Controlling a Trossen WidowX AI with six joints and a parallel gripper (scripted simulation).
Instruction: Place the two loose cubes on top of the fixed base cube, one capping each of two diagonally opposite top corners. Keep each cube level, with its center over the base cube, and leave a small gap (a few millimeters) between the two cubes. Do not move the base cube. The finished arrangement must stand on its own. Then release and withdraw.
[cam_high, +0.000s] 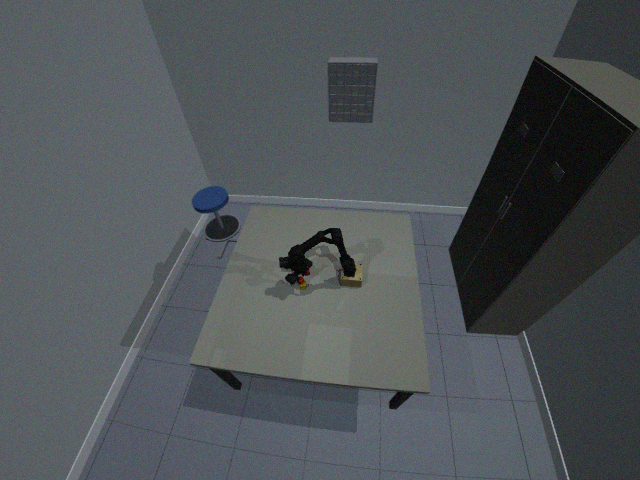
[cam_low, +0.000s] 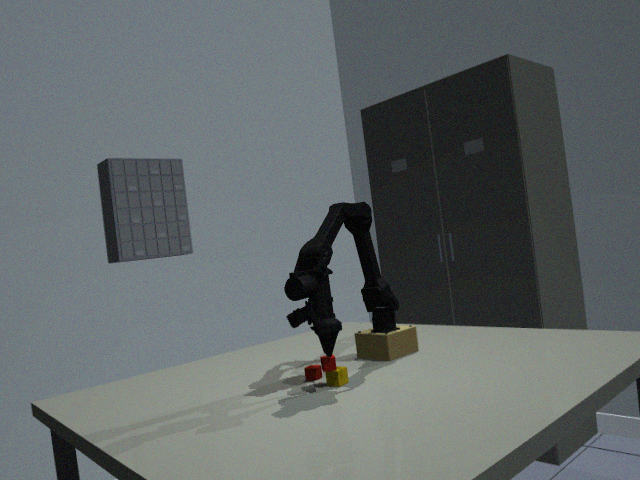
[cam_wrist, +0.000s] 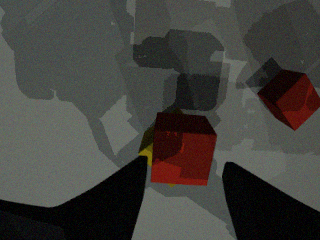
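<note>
My gripper tip is 6 cm above the yellow cube, 1 cm to the right of it and 1 cm past it.
</note>
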